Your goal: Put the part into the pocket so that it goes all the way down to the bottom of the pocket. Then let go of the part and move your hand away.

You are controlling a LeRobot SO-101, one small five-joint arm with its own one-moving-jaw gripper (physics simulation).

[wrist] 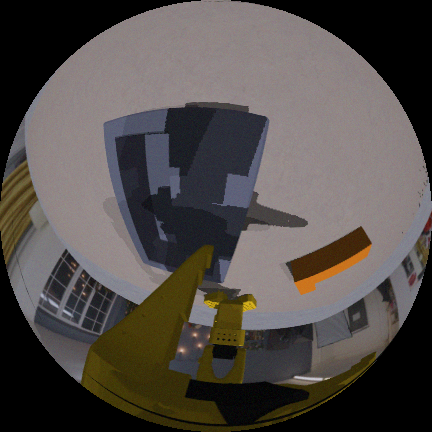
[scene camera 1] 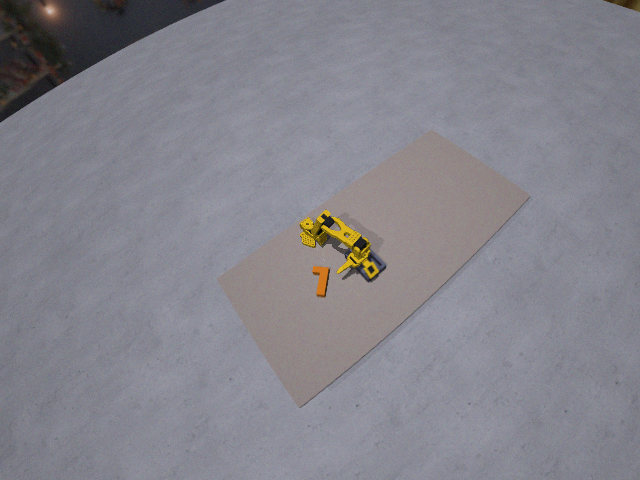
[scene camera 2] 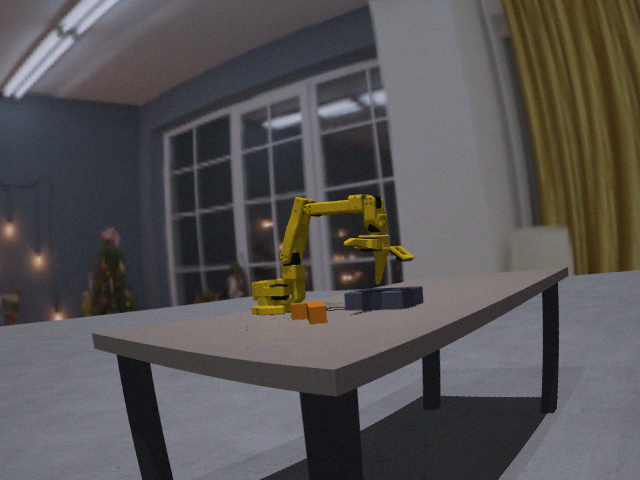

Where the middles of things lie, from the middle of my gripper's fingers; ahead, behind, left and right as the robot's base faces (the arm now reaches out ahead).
Labels:
Right now my hand is 10 mm past the pocket block (scene camera 2: 398, 297), 80 mm to the right of it and 120 mm above it. From my hand the other things lie so: orange L-shaped part (wrist: 320, 264) (60 mm behind, 90 mm to the right, 120 mm below).

